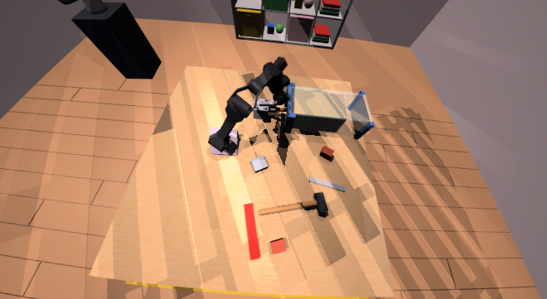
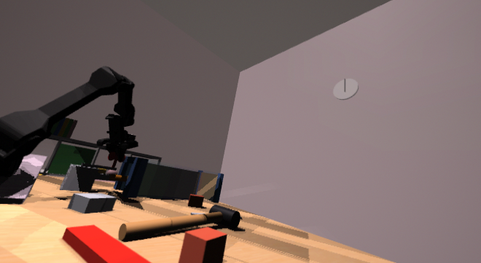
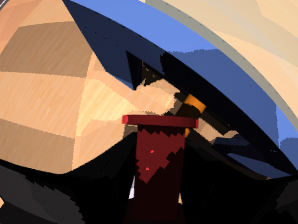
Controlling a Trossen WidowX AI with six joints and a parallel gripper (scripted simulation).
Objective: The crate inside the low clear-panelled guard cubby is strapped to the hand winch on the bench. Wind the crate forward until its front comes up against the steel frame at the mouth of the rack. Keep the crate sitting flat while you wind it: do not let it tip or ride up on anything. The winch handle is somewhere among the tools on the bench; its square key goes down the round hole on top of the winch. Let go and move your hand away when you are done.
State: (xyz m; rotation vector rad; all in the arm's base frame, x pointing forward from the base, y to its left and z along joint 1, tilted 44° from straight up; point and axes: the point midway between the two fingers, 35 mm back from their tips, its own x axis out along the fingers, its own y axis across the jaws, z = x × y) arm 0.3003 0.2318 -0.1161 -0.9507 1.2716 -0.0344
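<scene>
My gripper tip is now 5 cm past the winch handle, 3 cm above it and 1 cm to the left of it. From my gripper tip the other things lie so: red grip (1 cm to the right, 1 cm behind); blue steel frame (5 cm ahead, 3 cm to the right, 3 cm below); winch (13 cm behind, 10 cm below, 2 cm to the right).
</scene>
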